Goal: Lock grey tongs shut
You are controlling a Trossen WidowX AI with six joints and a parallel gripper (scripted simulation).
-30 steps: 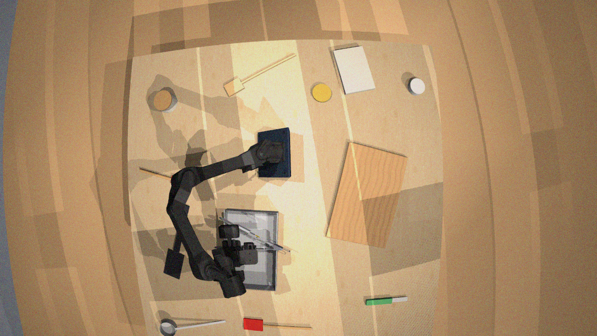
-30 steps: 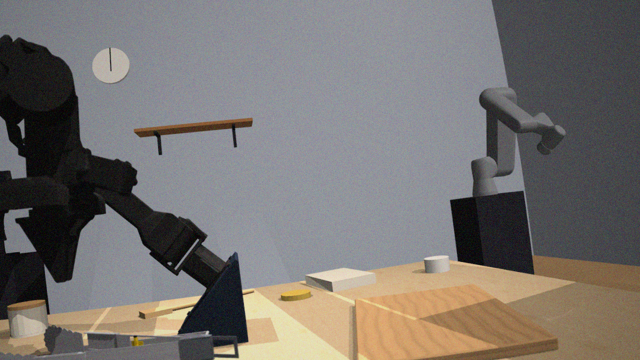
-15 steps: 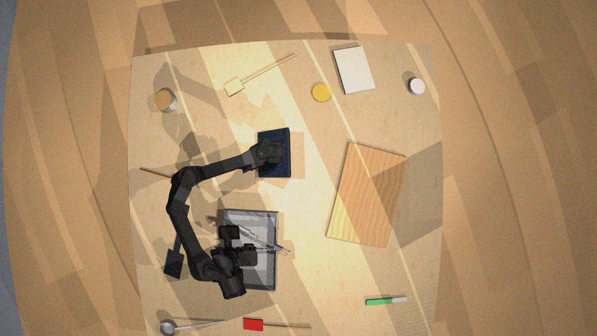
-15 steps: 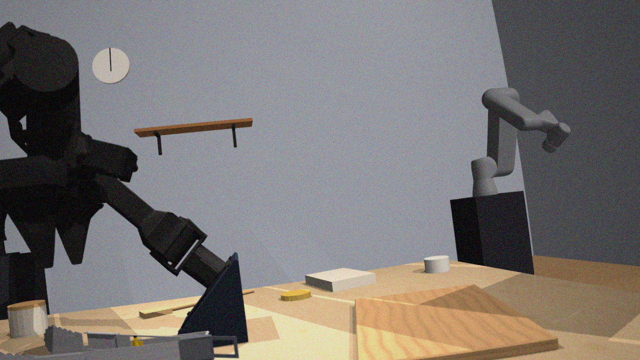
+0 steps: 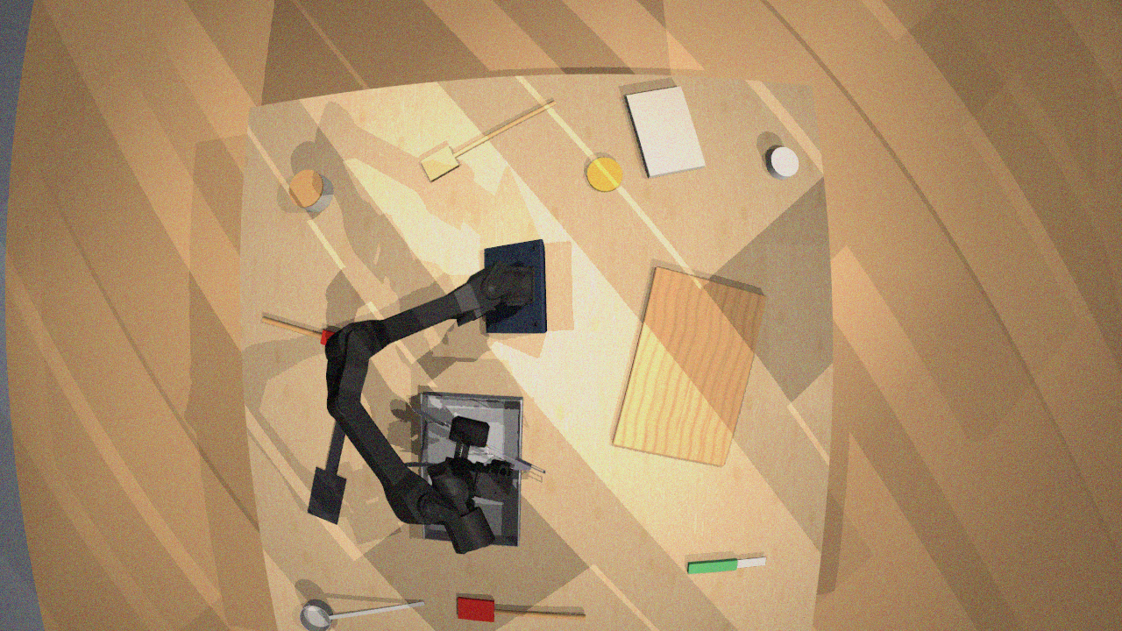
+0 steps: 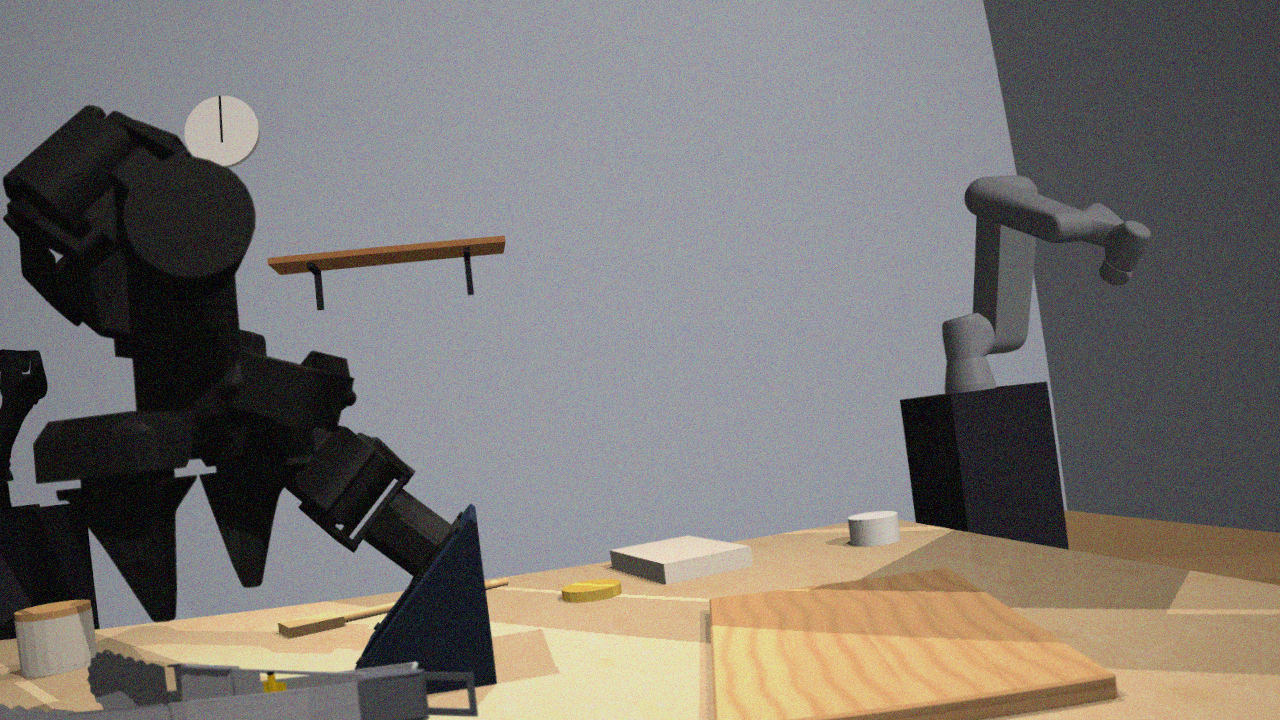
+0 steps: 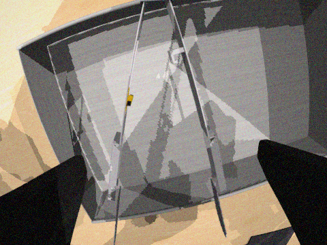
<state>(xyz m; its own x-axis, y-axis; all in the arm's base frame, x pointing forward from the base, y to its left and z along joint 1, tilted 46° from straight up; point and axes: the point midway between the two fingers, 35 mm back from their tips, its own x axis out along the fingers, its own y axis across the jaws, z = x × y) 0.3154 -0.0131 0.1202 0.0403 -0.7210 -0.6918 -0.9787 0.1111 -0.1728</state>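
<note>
My gripper tip is 6 cm above the yellow marker, 2 cm to the right of it and 2 cm past it. Also, from my gripper tip: black spatula: 32 cm to the right, 13 cm below, 6 cm ahead; red spatula: 39 cm ahead, 12 cm below, 5 cm to the left; roasting tin: 10 cm below, 4 cm ahead, 1 cm to the right.
</note>
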